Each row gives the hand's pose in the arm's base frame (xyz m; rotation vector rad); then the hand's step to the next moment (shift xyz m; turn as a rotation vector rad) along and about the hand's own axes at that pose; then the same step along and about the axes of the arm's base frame.
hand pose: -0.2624 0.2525 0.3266 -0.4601 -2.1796 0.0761
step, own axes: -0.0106 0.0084 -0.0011 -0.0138 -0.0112 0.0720
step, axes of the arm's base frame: 0.0091 0.0040 -0.0092 -0.0524 -0.0074 -0.0520
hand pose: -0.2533 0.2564 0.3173 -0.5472 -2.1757 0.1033
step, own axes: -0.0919 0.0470 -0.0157 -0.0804 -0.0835 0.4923
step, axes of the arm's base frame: 0.0771 0.0019 -0.0704 -0.3678 -0.0509 -0.3434
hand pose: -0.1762 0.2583 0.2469 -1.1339 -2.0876 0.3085
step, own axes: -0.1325 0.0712 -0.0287 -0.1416 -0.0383 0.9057
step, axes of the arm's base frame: 0.1105 -0.0685 -0.0808 -0.6065 -0.0213 -0.6881
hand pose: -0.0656 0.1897 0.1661 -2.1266 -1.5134 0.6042
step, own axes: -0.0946 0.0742 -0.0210 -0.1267 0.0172 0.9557
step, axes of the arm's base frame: 0.0397 -0.1138 -0.0192 -0.5900 -0.0177 -0.7624
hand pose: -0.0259 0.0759 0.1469 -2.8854 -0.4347 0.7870
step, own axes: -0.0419 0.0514 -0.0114 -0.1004 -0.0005 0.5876
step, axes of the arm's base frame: -0.0162 -0.0621 0.0201 -0.3840 -0.0072 -0.4559
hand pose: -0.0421 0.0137 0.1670 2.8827 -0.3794 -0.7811
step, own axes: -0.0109 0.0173 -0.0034 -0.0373 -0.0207 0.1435
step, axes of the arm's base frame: -0.0109 -0.0134 0.0114 -0.1002 0.0215 -0.1091
